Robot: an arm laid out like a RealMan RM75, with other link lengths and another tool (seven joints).
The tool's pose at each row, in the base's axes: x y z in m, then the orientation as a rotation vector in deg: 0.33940, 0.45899, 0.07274, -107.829, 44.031, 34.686; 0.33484, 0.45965, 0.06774, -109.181, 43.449, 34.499; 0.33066, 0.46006, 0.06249, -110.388, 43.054, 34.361; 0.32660, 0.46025, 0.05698, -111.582, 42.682, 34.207; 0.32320, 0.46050, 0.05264, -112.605, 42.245, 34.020; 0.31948, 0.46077, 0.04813, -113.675, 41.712, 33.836; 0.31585, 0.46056, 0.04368, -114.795, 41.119, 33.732; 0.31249, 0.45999, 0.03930, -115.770, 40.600, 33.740; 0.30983, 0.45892, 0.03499, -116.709, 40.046, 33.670; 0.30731, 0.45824, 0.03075, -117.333, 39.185, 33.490; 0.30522, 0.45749, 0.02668, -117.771, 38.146, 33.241
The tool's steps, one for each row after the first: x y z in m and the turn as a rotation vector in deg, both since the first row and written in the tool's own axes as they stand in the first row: 0.00023, 0.00612, 0.00295, -1.112, 0.366, -0.634; 0.00095, 0.01220, 0.00574, -2.118, 0.737, -1.094; 0.00198, 0.01841, 0.00842, -3.108, 1.125, -1.539; 0.00264, 0.02342, 0.01064, -3.939, 1.433, -2.022; 0.00319, 0.02876, 0.01297, -4.816, 1.715, -2.570; 0.00388, 0.03415, 0.01483, -5.775, 1.945, -3.123; 0.00479, 0.03942, 0.01632, -6.650, 2.089, -3.558; 0.00624, 0.04430, 0.01726, -7.467, 2.249, -4.044; 0.00765, 0.04890, 0.01853, -7.977, 2.204, -4.761; 0.00925, 0.05312, 0.01963, -8.308, 2.044, -5.615
